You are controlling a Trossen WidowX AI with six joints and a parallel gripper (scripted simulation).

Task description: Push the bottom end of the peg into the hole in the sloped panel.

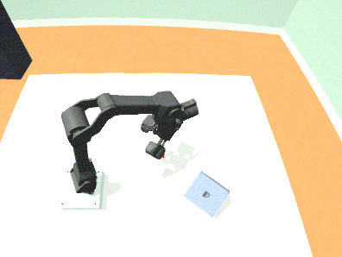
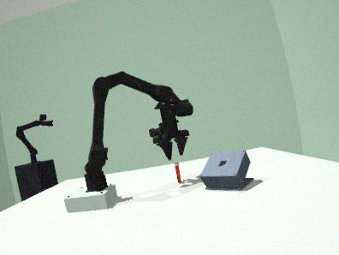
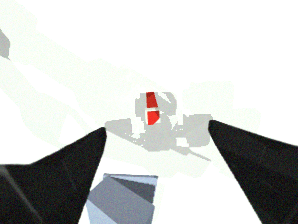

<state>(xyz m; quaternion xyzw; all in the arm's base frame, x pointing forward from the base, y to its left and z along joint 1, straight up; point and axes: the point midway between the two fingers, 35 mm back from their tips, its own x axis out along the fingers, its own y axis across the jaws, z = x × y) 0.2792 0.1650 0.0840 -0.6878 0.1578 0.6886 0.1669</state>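
Right now the red peg is 4 cm below my gripper tip. Round my gripper tip: sloped panel (17 cm to the right, 17 cm ahead, 4 cm below).
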